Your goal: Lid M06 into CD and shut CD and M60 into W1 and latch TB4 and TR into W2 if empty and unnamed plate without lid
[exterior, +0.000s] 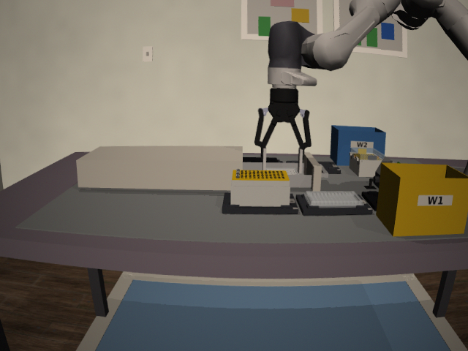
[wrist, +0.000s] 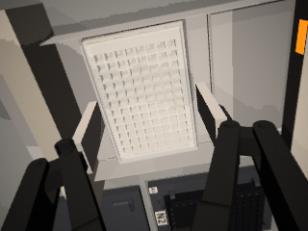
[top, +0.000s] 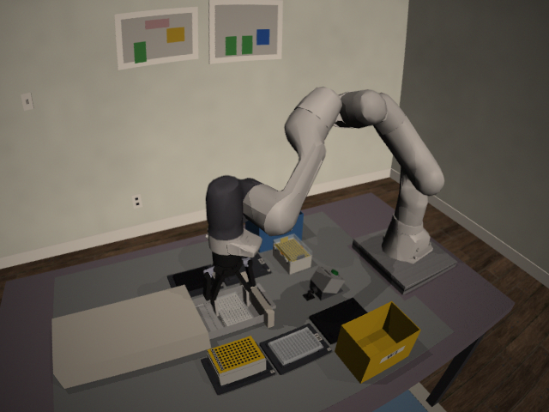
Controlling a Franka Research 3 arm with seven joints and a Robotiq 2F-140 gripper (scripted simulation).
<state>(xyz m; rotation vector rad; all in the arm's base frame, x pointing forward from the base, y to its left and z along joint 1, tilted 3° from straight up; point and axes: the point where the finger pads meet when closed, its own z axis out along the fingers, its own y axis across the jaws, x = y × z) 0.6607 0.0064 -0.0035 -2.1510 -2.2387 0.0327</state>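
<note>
The white plate is 40 mm below my hand. The rest, counted from my hand: drawer 30 mm below, 30 mm ahead; then cooler CD 170 mm ahead, 20 mm below, 10 mm to the left; then tip rack TR 190 mm to the left, 50 mm ahead.
</note>
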